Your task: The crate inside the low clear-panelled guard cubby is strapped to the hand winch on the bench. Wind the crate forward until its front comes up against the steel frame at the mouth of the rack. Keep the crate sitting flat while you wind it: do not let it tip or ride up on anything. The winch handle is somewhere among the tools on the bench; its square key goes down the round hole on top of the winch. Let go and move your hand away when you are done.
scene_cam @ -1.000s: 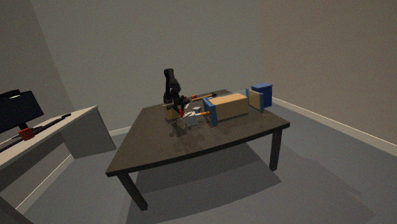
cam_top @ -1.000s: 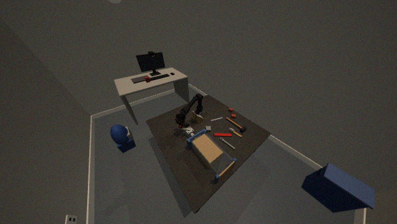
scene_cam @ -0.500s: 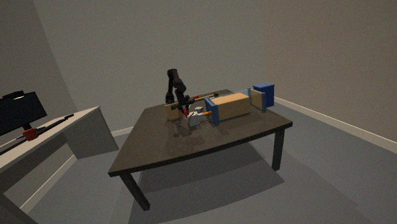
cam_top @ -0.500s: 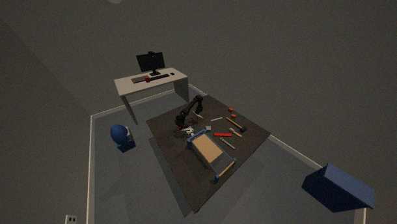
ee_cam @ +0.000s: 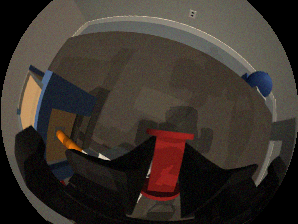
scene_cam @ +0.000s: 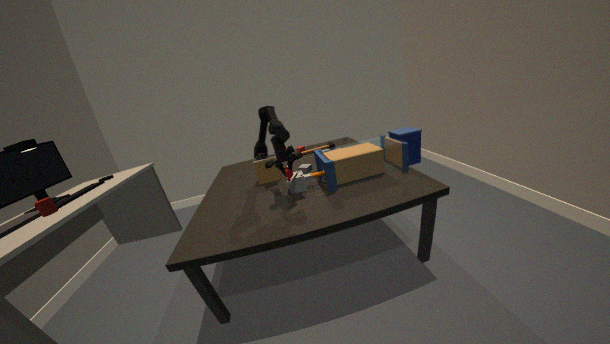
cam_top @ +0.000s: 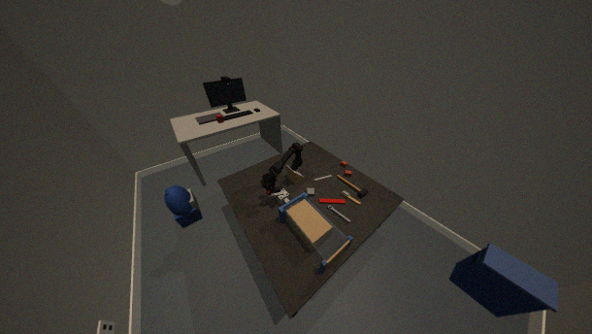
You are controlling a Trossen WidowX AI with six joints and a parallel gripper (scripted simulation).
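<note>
My gripper tip is now 50 mm to the right of the winch handle, 30 mm above it and 10 mm short of it. Also, from my gripper tip: red knob (20 mm to the left, 10 mm behind); then grey hand winch (100 mm to the left, 100 mm below, 10 mm ahead); then blue frame (190 mm ahead, 130 mm to the left, 30 mm below).
</note>
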